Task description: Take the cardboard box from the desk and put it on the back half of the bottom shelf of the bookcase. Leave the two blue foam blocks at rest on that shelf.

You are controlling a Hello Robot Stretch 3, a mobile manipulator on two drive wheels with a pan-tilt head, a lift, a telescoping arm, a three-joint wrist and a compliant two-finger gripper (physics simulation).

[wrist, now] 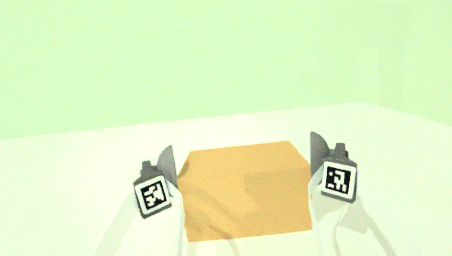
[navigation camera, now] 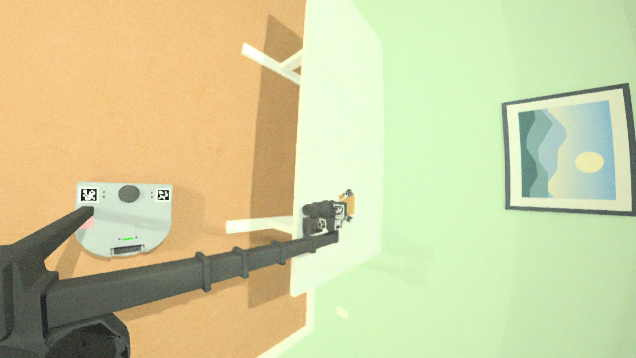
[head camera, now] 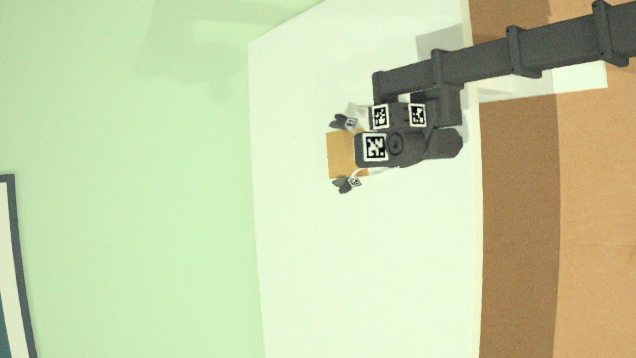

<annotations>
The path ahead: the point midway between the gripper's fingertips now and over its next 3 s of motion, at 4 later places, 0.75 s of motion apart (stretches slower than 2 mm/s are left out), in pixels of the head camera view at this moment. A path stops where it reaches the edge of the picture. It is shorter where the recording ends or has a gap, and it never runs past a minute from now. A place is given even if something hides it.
My gripper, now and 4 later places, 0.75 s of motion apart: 334, 154; 309, 155; 276, 156; 275, 156; 298, 153
</annotations>
